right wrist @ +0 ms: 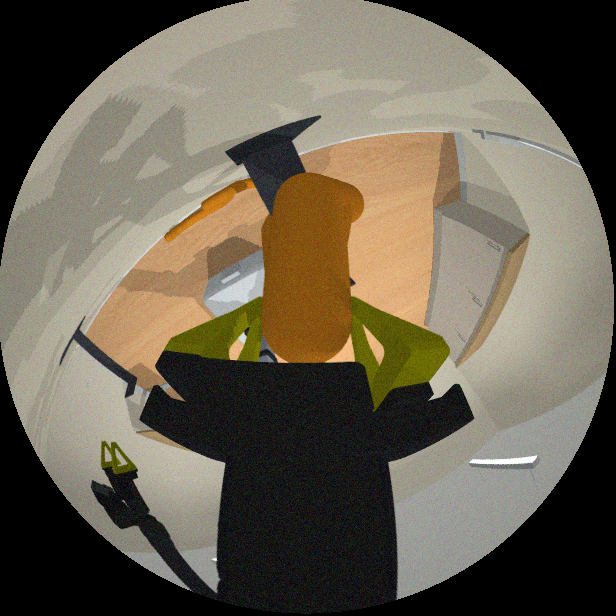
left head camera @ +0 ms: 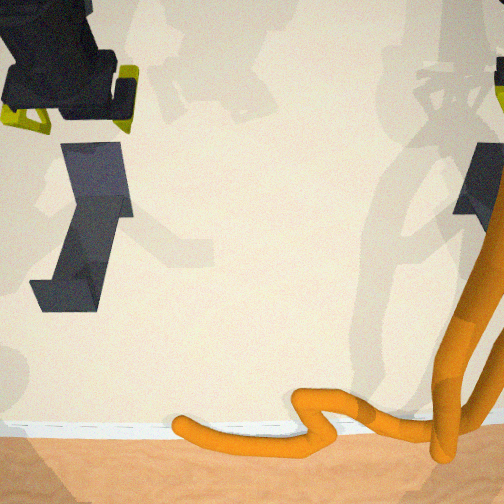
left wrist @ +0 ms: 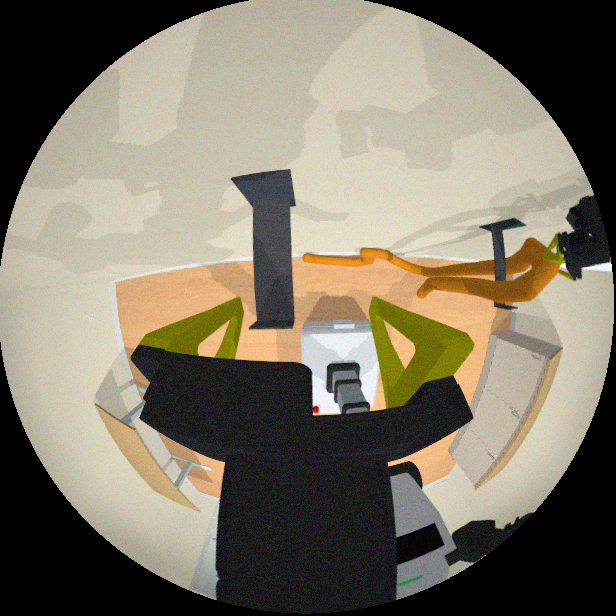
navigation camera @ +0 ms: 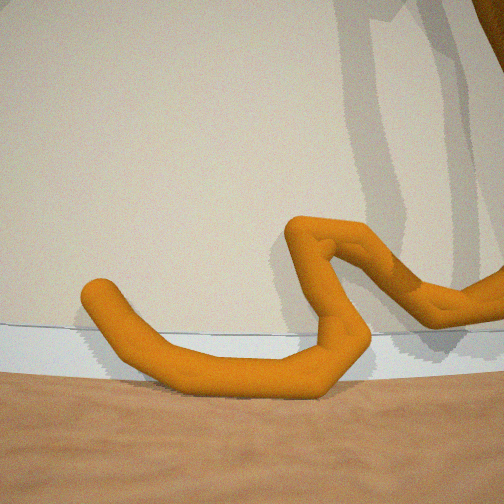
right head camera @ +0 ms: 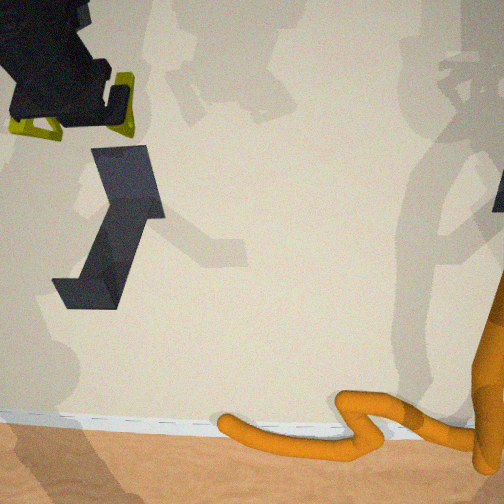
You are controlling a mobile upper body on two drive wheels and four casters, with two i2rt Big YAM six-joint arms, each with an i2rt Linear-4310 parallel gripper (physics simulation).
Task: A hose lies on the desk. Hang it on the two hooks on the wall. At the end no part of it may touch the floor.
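The orange hose lies in bends on the wooden surface against the wall, and two strands rise at the right toward the right hook. My right gripper is shut on the hose just above that hook; only its edge shows in the left head view. My left gripper is open and empty, high on the wall just above the left hook. The left hook carries nothing. The left wrist view shows the left hook between the open fingers.
A white baseboard runs along the foot of the wall. A grey cabinet stands at the right in the left wrist view. The navigation view shows the hose lying against the baseboard.
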